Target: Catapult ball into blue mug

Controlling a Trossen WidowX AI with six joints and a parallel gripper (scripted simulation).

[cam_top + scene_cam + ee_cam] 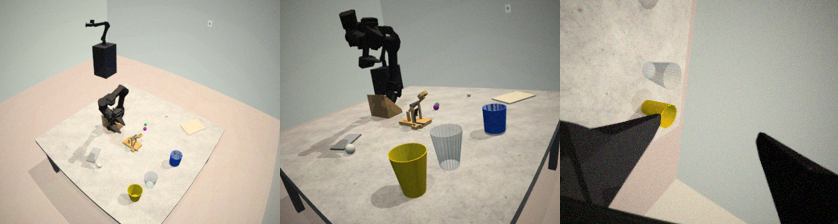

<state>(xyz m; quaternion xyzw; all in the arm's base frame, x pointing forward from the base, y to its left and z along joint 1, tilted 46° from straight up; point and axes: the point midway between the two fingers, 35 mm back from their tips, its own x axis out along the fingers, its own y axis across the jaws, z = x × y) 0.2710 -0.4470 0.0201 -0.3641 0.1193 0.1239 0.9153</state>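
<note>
My gripper tip is 50 mm past the wooden catapult, 180 mm to the right of it and 290 mm above it. From my gripper tip the other things lie so: clear cup (250 mm ahead, 60 mm to the right, 330 mm below); then white ball (140 mm behind, 130 mm to the right, 340 mm below); then grey plate (260 mm behind, 70 mm to the right, 360 mm below).
</note>
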